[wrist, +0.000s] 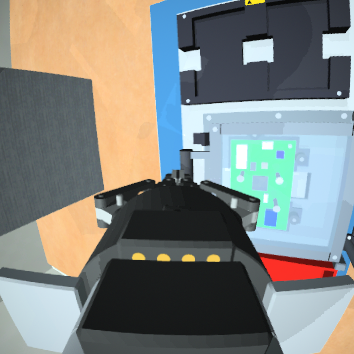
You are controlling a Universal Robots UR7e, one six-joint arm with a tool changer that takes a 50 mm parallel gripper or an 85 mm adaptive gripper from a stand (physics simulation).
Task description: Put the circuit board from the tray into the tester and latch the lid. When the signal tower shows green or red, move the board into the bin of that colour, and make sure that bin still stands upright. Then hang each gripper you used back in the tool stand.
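Frame: origin at the arm's base, x back, y left, z down, level; metres.
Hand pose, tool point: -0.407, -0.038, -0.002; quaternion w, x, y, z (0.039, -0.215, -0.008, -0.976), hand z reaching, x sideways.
Things, the pixels of their top centre, and the offset from my tool point, as dx, dy, dz. "spot": a spot on its surface instead. Level surfaces: height alone.
- tester, surface spot: (192,114) spot: +0.101, +0.080, +0.284
- clear lid, middle of its top: (278,195) -0.030, -0.009, +0.187
- dark upright post, surface spot: (186,161) spot: +0.072, +0.023, +0.183
- red bin, middle of its top: (277,299) -0.054, -0.209, +0.243
- black panel, surface spot: (225,60) spot: +0.044, +0.152, +0.272
- blue surface, its level: dz +0.288
- wooden table, its level: dz +0.290
The green circuit board (260,184) lies in the tester (192,114) under the clear lid (320,200), which looks closed over it. A dark upright post (186,161) with a short grey arm stands at the lid's left edge; a small black block sits just above it in the view. My adaptive gripper (177,176) is shut, its fingertips together close to the post's lower end in the view. I cannot tell if they touch it. Part of a red bin (300,267) shows at the lower right, partly hidden by the gripper. The signal tower and tool stand do not clearly show.
A black panel (225,60) with light cut-outs and a yellow warning label lies beyond the lid. A blue surface (167,65) borders the tester's left side. A large dark grey slab (45,145) is at the left, over the wooden table (120,90).
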